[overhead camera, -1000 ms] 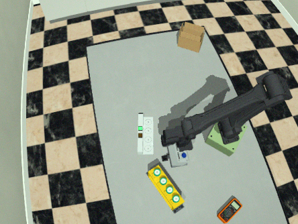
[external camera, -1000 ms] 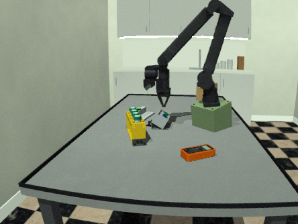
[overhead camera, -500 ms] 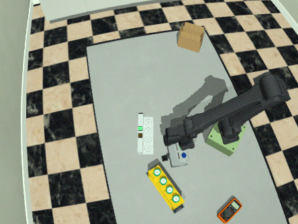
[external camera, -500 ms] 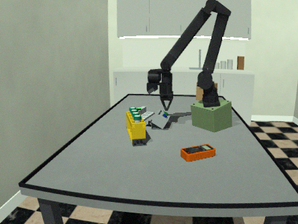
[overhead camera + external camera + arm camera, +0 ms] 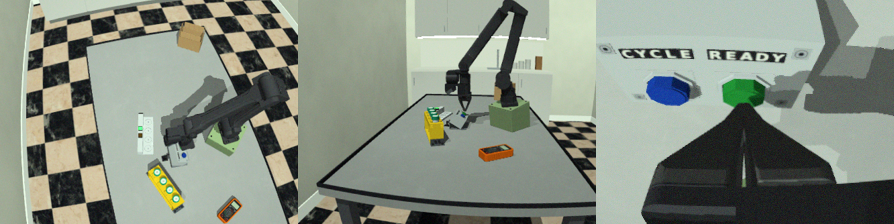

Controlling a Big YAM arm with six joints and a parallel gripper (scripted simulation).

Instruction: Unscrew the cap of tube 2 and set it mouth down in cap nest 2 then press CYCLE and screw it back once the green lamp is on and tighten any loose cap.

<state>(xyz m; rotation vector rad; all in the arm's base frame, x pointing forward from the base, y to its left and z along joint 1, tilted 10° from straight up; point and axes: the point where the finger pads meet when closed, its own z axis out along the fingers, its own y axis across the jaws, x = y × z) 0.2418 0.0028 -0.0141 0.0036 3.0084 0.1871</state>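
The green READY key lies 2 cm below my hand. Round my hand: grey key housing (2 cm ahead, 2 cm to the left, 3 cm below); then cap (13 cm ahead, 21 cm to the left, 3 cm above); then blue cycle key (1 cm ahead, 5 cm to the left, 2 cm below).
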